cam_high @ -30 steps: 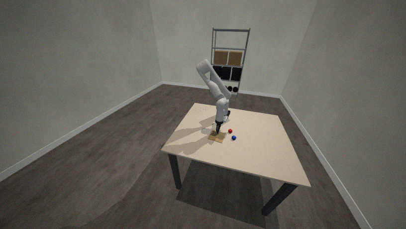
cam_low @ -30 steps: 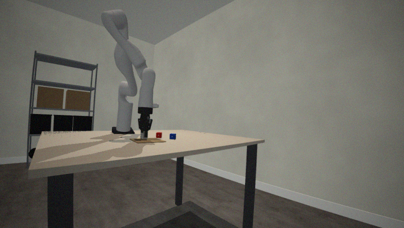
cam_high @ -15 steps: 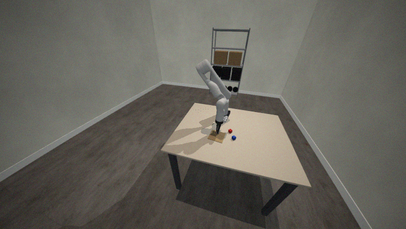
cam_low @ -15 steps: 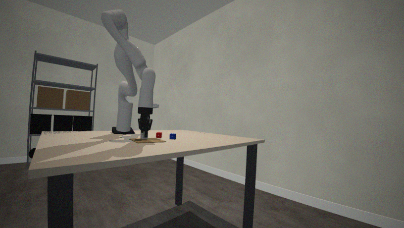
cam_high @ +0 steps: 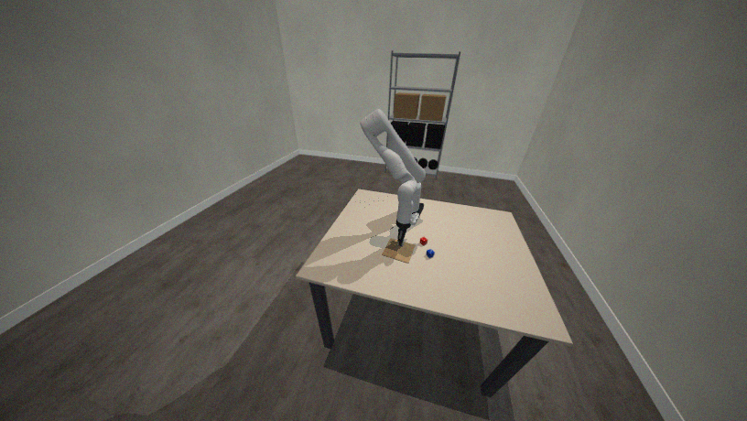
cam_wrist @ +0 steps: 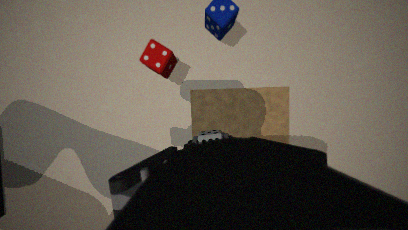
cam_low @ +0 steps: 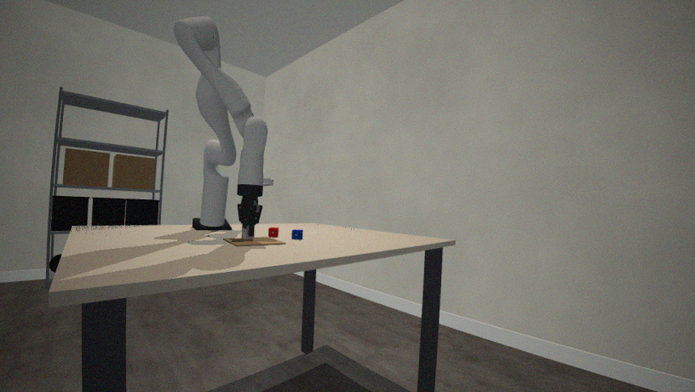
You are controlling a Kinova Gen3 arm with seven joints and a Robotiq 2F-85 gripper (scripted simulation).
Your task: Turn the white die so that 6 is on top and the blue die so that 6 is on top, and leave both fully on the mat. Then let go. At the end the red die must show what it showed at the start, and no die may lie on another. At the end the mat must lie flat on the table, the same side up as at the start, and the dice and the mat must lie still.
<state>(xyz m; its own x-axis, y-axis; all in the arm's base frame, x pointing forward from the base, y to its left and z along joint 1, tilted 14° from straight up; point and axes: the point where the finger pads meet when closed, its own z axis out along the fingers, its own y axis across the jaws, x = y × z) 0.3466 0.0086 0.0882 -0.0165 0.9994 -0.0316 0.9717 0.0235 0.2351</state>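
Now: the white die 1 cm below my hand. Round my hand: tan mat: 5 cm ahead, 2 cm below; then blue die: 3 cm ahead, 16 cm to the left, 1 cm below; then red die: 5 cm behind, 11 cm to the left, 1 cm below.
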